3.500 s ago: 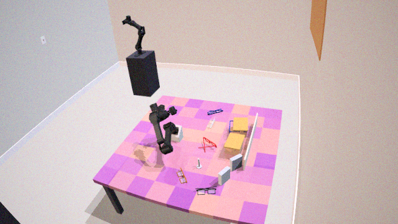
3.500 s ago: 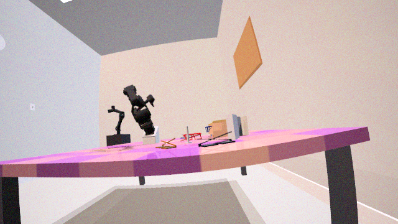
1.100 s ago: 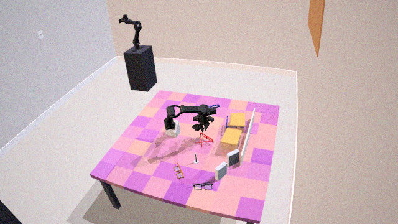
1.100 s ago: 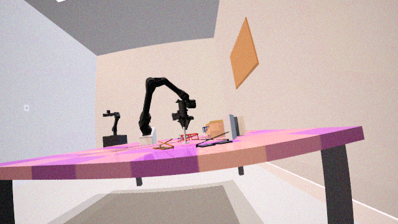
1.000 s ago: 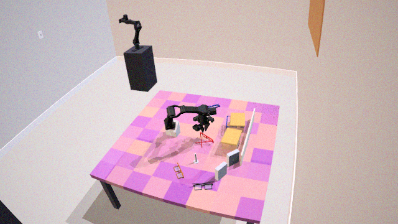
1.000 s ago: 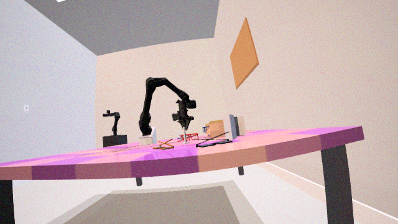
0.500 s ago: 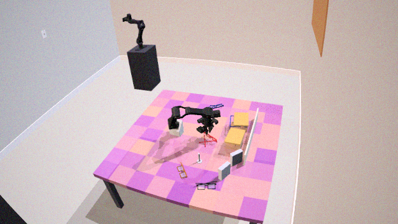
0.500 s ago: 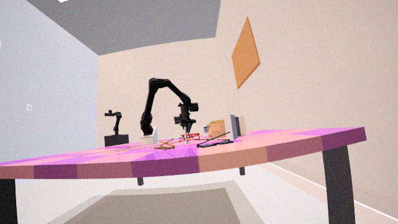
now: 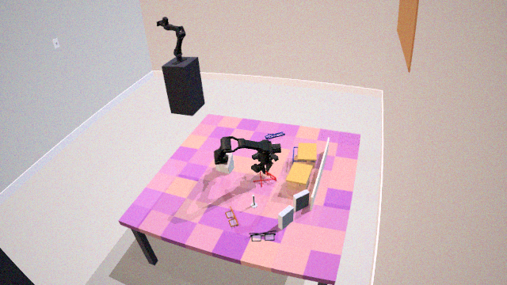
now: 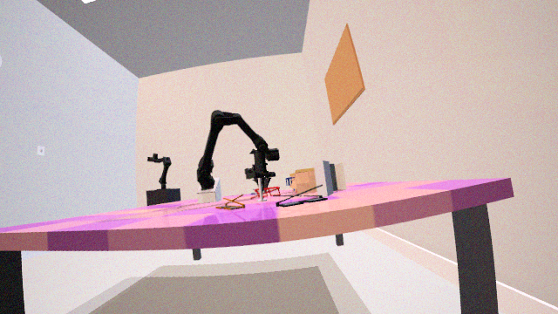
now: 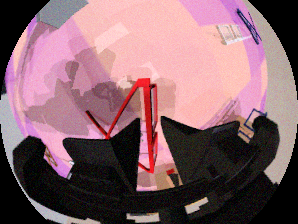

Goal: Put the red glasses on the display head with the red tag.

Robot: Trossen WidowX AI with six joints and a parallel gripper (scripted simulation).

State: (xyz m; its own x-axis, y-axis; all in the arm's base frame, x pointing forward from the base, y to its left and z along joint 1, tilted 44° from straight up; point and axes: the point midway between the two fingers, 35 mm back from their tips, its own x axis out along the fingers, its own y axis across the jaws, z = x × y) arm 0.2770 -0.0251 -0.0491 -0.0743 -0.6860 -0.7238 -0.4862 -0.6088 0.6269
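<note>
My gripper tip is now 20 mm short of the small post and 270 mm to the left of it. The rest, counted from my gripper tip: white panel (340 mm ahead, 80 mm to the left, 30 mm above); then tan display head (200 mm ahead, 40 mm to the right, 30 mm above).
</note>
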